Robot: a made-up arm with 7 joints. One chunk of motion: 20 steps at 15 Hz.
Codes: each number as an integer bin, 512 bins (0 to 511) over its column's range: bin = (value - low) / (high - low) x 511, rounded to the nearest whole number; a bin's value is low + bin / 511 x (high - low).
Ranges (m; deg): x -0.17..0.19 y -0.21..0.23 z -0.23..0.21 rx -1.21..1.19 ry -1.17..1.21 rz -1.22..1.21
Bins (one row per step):
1: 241 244 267 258 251 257
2: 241 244 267 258 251 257
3: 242 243 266 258 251 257
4: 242 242 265 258 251 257
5: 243 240 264 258 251 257
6: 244 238 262 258 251 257
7: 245 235 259 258 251 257
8: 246 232 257 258 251 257
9: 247 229 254 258 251 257
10: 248 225 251 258 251 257
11: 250 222 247 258 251 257
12: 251 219 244 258 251 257
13: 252 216 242 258 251 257
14: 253 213 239 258 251 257
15: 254 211 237 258 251 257
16: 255 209 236 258 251 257
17: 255 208 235 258 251 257
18: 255 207 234 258 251 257
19: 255 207 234 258 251 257
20: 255 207 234 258 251 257
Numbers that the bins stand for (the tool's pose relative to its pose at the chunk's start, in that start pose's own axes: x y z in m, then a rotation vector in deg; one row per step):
1: -0.0002 0.0001 -0.0001 0.00 0.00 0.00
2: -0.0002 0.0001 -0.0001 0.00 0.00 0.00
3: 0.0005 -0.0008 -0.0010 0.00 0.00 0.00
4: 0.0005 -0.0016 -0.0018 0.00 0.00 0.00
5: 0.0012 -0.0033 -0.0027 0.00 0.00 0.00
6: 0.0019 -0.0051 -0.0044 0.00 0.00 0.00
7: 0.0026 -0.0077 -0.0070 0.00 0.00 0.00
8: 0.0033 -0.0102 -0.0087 0.00 0.00 0.00
9: 0.0040 -0.0128 -0.0113 0.00 0.00 0.00
10: 0.0047 -0.0163 -0.0139 0.00 0.00 0.00
11: 0.0061 -0.0188 -0.0173 0.00 0.00 0.00
12: 0.0068 -0.0214 -0.0199 0.00 0.00 0.00
13: 0.0075 -0.0240 -0.0216 0.00 0.00 0.00
14: 0.0082 -0.0266 -0.0242 0.00 0.00 0.00
15: 0.0089 -0.0283 -0.0259 0.00 0.00 0.00
16: 0.0096 -0.0300 -0.0268 0.00 0.00 0.00
17: 0.0096 -0.0309 -0.0277 0.00 0.00 0.00
18: 0.0096 -0.0318 -0.0285 0.00 0.00 0.00
19: 0.0096 -0.0318 -0.0285 0.00 0.00 0.00
20: 0.0096 -0.0318 -0.0285 0.00 0.00 0.00

